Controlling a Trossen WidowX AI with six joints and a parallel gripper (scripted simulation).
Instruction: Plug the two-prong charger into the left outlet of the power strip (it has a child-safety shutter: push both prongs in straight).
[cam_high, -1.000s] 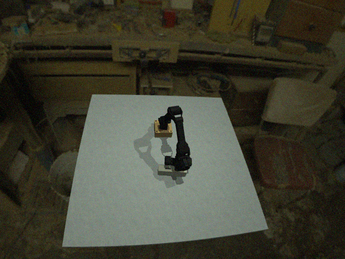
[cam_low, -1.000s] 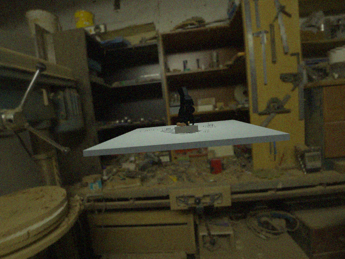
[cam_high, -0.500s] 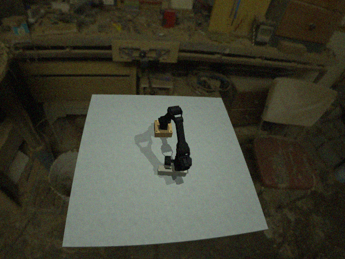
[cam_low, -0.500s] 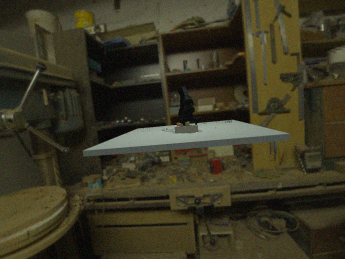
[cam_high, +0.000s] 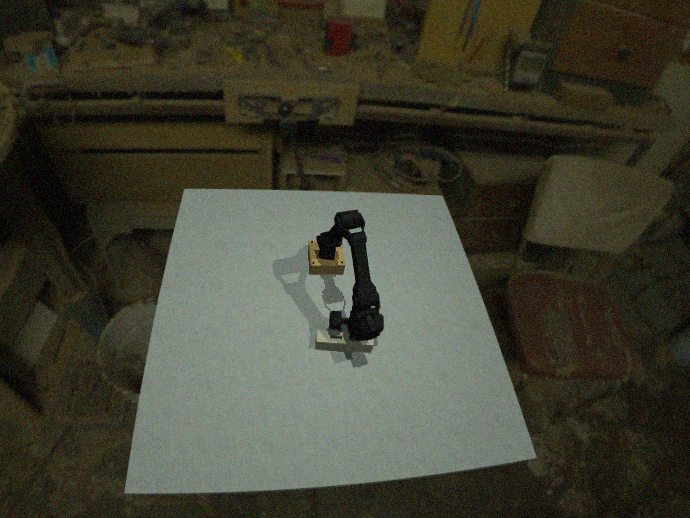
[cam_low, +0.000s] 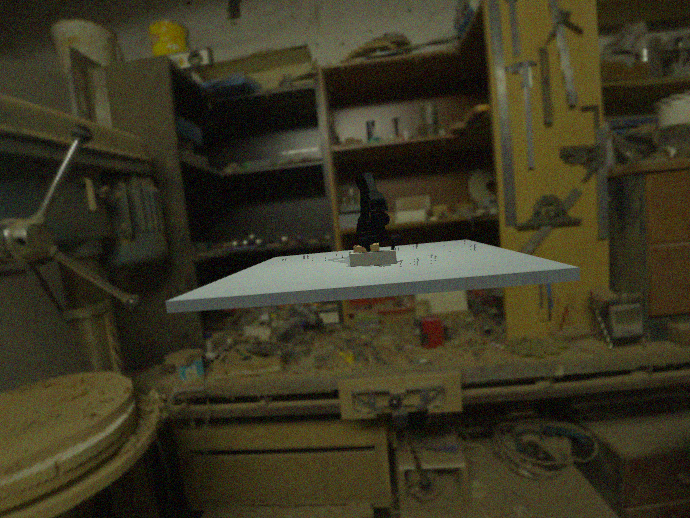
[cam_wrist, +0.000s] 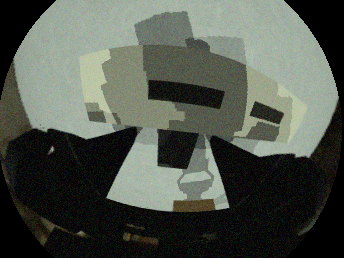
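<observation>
Right now my gripper tip is 20 mm short of the two-prong charger and 10 mm below it.
</observation>
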